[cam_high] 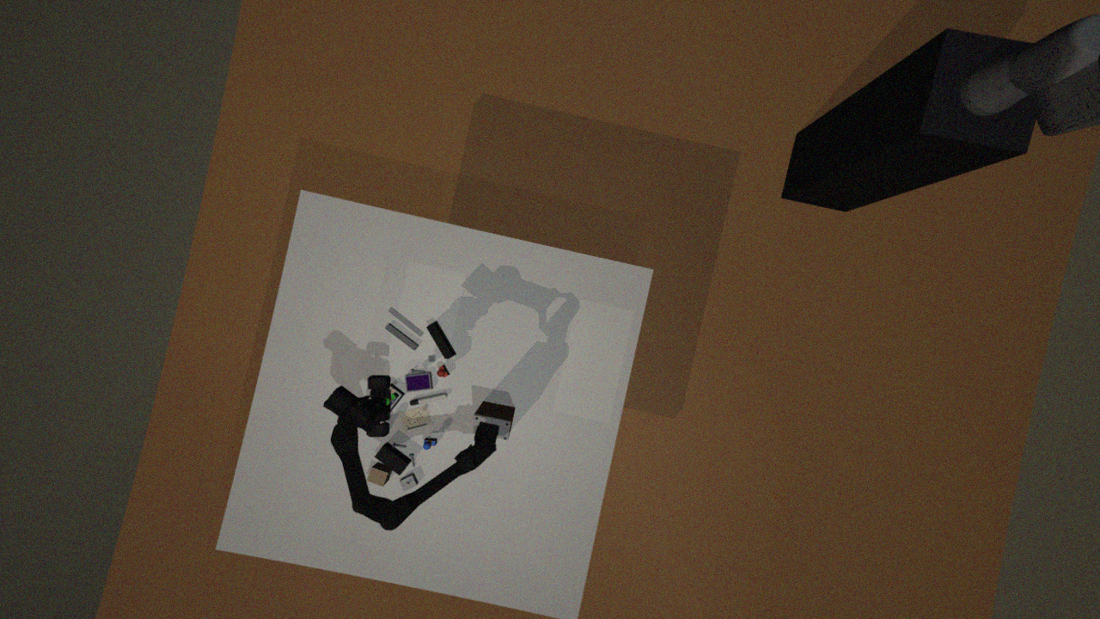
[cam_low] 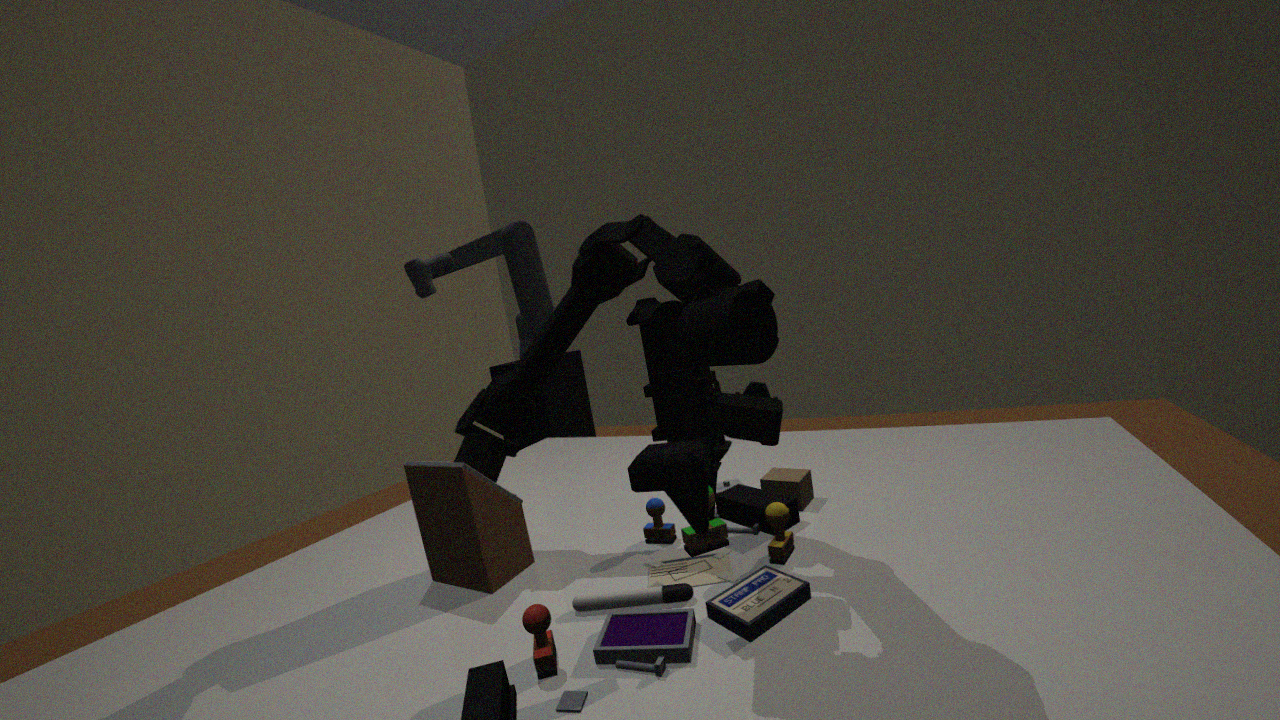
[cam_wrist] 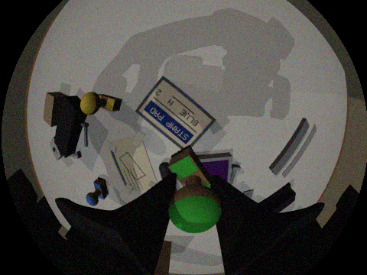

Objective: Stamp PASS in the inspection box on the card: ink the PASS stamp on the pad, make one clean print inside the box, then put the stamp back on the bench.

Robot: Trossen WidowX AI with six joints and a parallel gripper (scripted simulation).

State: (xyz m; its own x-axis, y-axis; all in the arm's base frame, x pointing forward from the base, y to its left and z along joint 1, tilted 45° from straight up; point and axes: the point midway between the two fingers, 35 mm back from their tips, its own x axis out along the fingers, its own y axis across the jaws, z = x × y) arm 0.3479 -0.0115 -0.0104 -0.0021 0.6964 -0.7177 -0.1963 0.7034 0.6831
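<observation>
Now: gripper tip 30 mm short of the blue-labelled stamp pad box, 30 mm to the right of it and 90 mm above it. Round my gripper tip: dark marker (90 mm behind, 10 mm to the left, 90 mm below); purple ink pad (60 mm behind, 50 mm to the right, 100 mm below); green-knobbed PASS stamp (right at my gripper tip).
</observation>
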